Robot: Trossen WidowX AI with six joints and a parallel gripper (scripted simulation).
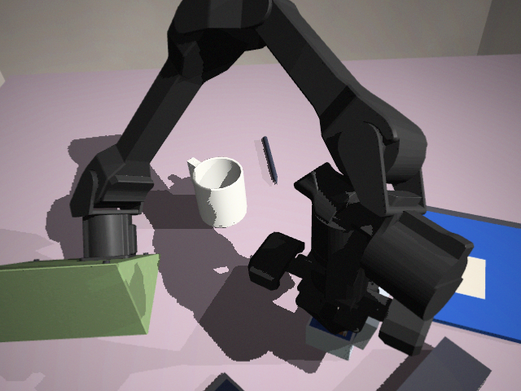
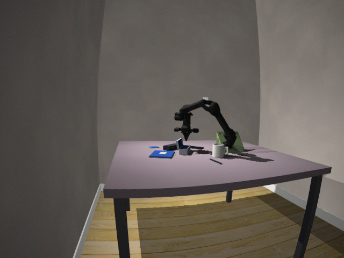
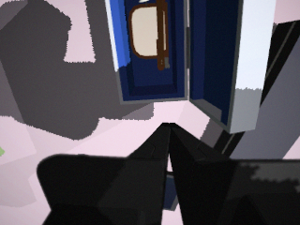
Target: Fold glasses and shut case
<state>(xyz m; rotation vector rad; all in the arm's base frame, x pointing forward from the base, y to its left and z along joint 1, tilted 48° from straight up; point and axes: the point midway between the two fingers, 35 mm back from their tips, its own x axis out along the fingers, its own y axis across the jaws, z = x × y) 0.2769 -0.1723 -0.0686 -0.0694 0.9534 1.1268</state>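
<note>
My hand is 8 cm short of the glasses case lid, 6 cm to the right of it and 4 cm above it. The rest, counted from my hand: dark grey box 9 cm below, 9 cm ahead, 8 cm to the right; white mug 29 cm to the left, 12 cm behind, 7 cm below; glasses case 7 cm to the left, 6 cm below, 6 cm ahead.
</note>
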